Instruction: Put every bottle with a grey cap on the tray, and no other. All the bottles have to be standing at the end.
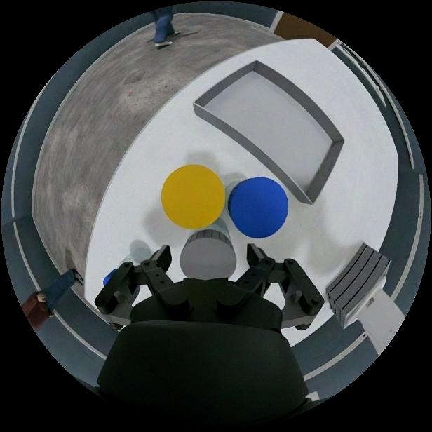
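Note:
A bottle with a grey cap (208,256) stands upright just ahead of my gripper (208,252). The gripper is open, its two fingertips apart on either side of the grey cap, with nothing held. A bottle with a yellow cap (193,196) and a bottle with a blue cap (258,207) stand close together beyond the grey one. Another blue-capped bottle (111,278) is at the lower left, partly hidden behind the left finger; its pale body shows above the finger. The grey tray (250,138) lies beyond the yellow and blue caps, and no bottle shows on it.
A grey ribbed block (358,284) with a white box part (382,320) is at the right edge of the white table (150,165). The table's left edge borders the grey floor (95,120). People's legs show at the upper left and lower left, off the table.

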